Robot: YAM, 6 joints.
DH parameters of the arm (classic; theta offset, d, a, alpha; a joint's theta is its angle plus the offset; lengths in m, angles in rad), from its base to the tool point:
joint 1: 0 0.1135 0.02 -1.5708
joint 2: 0 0 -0.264 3.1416
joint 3: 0.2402 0 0.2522 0
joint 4: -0.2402 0 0.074 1.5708
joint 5: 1.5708 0 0 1.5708
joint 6: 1.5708 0.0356 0 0
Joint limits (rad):
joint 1: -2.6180..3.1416
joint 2: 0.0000..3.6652
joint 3: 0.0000..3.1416
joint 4: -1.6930..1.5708
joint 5: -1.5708..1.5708
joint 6: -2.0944..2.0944
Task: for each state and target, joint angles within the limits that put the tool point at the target. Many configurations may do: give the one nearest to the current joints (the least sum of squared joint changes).
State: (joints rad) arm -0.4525 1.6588 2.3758 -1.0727 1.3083 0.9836
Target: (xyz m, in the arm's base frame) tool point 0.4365 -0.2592 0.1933
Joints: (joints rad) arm -0.4694 2.4574 2.1893 -0.9457 1.2447 0.9836
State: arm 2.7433 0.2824 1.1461 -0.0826 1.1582 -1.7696
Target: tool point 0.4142 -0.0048 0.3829
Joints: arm 3.0440 0.0000 2.0107 -0.3030 1.5708 -1.7696
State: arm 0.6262 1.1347 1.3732 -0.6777 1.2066 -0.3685
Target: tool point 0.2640 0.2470 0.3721
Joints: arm 0.8417 1.6351 1.5679 -0.5066 1.1385 -0.3685
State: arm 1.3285 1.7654 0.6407 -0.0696 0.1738 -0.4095
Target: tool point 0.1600 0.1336 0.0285
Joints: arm 0.7408 1.8636 0.4780 -0.1117 0.2670 -0.4095
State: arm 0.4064 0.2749 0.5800 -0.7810 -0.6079 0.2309
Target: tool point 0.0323 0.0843 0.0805
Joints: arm 0.9792 0.6539 0.0000 -0.4489 -0.6035 0.2309
